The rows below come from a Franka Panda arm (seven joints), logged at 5 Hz.
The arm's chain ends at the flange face. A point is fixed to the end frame.
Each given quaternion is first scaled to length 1.
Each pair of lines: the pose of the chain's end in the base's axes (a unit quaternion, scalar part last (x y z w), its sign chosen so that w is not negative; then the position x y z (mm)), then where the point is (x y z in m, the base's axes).
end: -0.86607 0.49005 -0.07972 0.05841 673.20 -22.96 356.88
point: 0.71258 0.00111 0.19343
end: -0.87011 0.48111 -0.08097 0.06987 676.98 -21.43 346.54
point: 0.71807 0.00621 0.18408
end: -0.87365 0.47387 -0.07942 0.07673 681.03 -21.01 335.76
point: 0.72232 0.00926 0.17382
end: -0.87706 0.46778 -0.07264 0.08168 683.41 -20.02 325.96
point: 0.72311 0.01308 0.16418
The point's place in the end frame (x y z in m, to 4 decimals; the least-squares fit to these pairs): -0.0139 -0.0161 0.1685
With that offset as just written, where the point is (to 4 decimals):
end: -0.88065 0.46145 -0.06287 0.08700 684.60 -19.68 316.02
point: 0.7218 0.0168 0.1544
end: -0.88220 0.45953 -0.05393 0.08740 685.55 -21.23 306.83
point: 0.7201 0.0169 0.1450
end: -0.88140 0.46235 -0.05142 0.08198 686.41 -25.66 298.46
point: 0.7196 0.0111 0.1360
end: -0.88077 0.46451 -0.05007 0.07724 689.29 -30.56 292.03
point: 0.7215 0.0050 0.1291
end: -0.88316 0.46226 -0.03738 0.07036 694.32 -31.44 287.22
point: 0.7215 0.0042 0.1234
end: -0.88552 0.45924 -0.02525 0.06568 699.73 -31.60 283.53
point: 0.7225 0.0046 0.1192
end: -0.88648 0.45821 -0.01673 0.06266 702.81 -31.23 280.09
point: 0.7225 0.0054 0.1154
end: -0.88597 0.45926 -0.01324 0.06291 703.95 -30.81 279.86
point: 0.7227 0.0064 0.1152
